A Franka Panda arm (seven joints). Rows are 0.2 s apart.
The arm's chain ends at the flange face. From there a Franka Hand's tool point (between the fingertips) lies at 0.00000 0.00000 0.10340 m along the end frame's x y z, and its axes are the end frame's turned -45 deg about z.
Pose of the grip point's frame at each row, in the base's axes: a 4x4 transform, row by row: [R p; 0 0 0 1], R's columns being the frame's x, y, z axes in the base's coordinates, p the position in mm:
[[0.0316 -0.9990 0.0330 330.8], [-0.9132 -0.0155 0.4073 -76.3], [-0.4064 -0.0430 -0.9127 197.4], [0 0 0 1]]
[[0.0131 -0.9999 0.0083 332.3], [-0.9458 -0.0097 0.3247 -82.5], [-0.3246 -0.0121 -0.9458 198.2], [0 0 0 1]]
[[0.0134 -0.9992 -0.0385 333.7], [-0.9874 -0.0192 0.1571 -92.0], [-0.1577 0.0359 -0.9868 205.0], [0 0 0 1]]
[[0.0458 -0.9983 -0.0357 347.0], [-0.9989 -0.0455 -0.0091 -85.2], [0.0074 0.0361 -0.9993 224.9], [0 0 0 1]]
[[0.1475 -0.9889 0.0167 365.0], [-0.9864 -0.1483 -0.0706 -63.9], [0.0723 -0.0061 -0.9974 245.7], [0 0 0 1]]
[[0.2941 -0.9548 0.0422 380.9], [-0.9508 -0.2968 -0.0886 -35.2], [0.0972 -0.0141 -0.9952 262.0], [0 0 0 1]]
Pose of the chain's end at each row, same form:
[[-0.6841 -0.7287 0.0330 327.4], [-0.6567 0.6348 0.4073 -118.4], [-0.3178 0.2570 -0.9127 291.8], [0 0 0 1]]
[[-0.6978 -0.7163 0.0083 331.4], [-0.6756 0.6619 0.3247 -116.1], [-0.2381 0.2210 -0.9458 296.0], [0 0 0 1]]
[[-0.6971 -0.7160 -0.0385 337.7], [-0.7118 0.6846 0.1571 -108.2], [-0.0861 0.1369 -0.9868 307.0], [0 0 0 1]]
[[-0.6735 -0.7383 -0.0357 350.7], [-0.7385 0.6742 -0.0091 -84.3], [0.0308 0.0203 -0.9993 328.2], [0 0 0 1]]
[[-0.5950 -0.8036 0.0167 363.3], [-0.8024 0.5926 -0.0706 -56.6], [0.0468 -0.0554 -0.9974 348.8], [0 0 0 1]]
[[-0.4672 -0.8831 0.0422 376.5], [-0.8822 0.4624 -0.0886 -26.0], [0.0588 -0.0787 -0.9952 364.9], [0 0 0 1]]

